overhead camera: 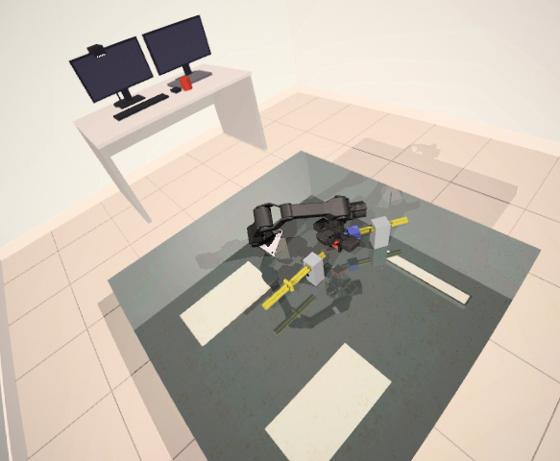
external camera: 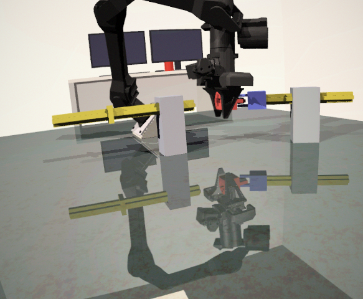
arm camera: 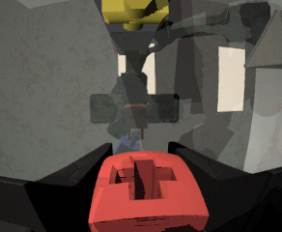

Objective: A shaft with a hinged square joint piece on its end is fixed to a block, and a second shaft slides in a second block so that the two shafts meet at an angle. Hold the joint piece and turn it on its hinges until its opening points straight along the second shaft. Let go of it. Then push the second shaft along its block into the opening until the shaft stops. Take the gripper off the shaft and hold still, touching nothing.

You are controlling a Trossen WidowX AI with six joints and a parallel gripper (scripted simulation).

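The red joint piece lies 2 cm to the left of my gripper tip and 4 cm above it.
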